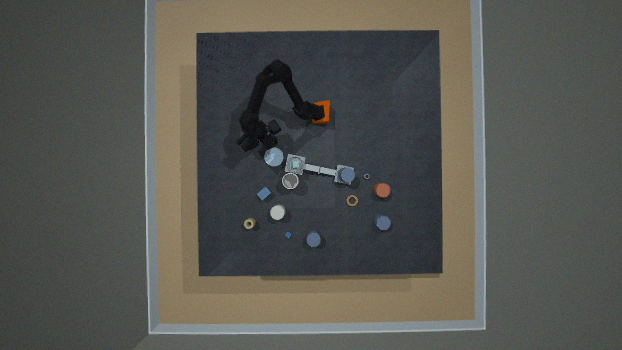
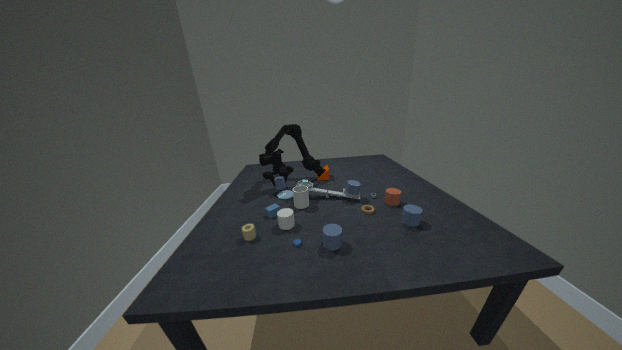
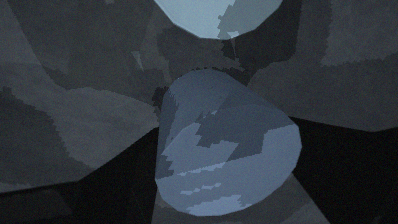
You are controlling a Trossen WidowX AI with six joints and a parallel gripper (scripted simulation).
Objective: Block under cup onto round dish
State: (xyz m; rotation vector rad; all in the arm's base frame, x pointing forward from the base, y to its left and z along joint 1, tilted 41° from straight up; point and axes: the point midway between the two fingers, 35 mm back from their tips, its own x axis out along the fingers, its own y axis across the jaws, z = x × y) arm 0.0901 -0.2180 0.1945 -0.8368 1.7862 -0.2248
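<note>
The teal block lies 160 mm ahead of my gripper tip, 140 mm to the left of it and 60 mm above it. The rest, counted from my gripper tip: cream cylinder 400 mm ahead, 10 mm to the left, 10 mm above; then pale cup 240 mm ahead, 110 mm to the left, 20 mm above; then light blue round dish 100 mm ahead, 30 mm to the left, 20 mm below.
</note>
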